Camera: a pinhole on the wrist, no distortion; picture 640 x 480 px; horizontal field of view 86.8 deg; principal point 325.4 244.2 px. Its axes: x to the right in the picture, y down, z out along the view. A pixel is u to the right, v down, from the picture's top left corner.
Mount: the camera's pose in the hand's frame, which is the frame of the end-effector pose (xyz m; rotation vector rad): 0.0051 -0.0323 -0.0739 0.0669 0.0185 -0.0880
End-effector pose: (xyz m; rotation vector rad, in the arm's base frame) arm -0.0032 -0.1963 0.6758 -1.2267 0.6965 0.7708
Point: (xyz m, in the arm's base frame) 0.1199 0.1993 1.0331
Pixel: 224 133
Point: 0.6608 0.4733 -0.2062
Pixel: outside the picture
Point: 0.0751 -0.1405 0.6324
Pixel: 540 287
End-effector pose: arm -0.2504 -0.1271 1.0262 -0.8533 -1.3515 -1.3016
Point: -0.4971 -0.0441 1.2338
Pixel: outside the picture
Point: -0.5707 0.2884 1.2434
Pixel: 448 187
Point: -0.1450 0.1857 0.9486
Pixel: 150 419
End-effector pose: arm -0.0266 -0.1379 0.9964 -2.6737 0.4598 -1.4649
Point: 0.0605 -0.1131 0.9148
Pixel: 255 269
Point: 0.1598 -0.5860 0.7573
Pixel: outside the picture
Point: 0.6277 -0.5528 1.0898
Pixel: 600 440
